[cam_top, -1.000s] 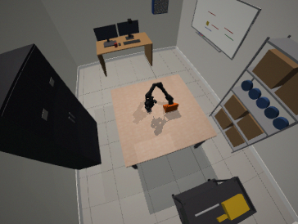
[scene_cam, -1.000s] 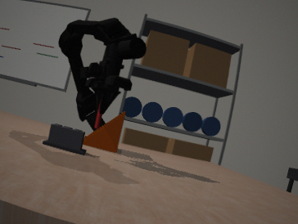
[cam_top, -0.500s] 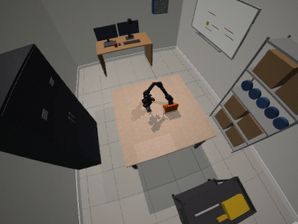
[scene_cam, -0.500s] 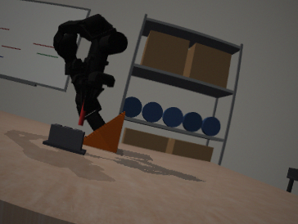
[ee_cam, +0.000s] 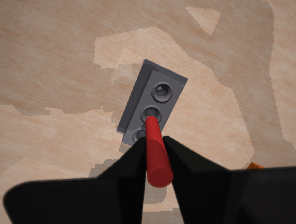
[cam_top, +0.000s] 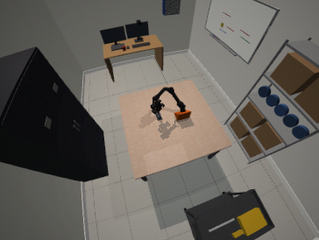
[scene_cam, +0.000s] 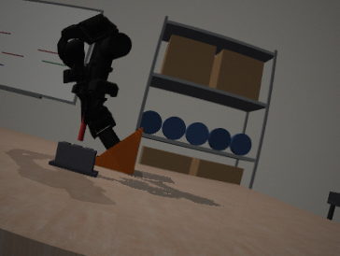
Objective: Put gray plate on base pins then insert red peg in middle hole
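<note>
Now: gripper tip right at the red peg. Also, from my gripper tip: gray plate (70 mm below).
</note>
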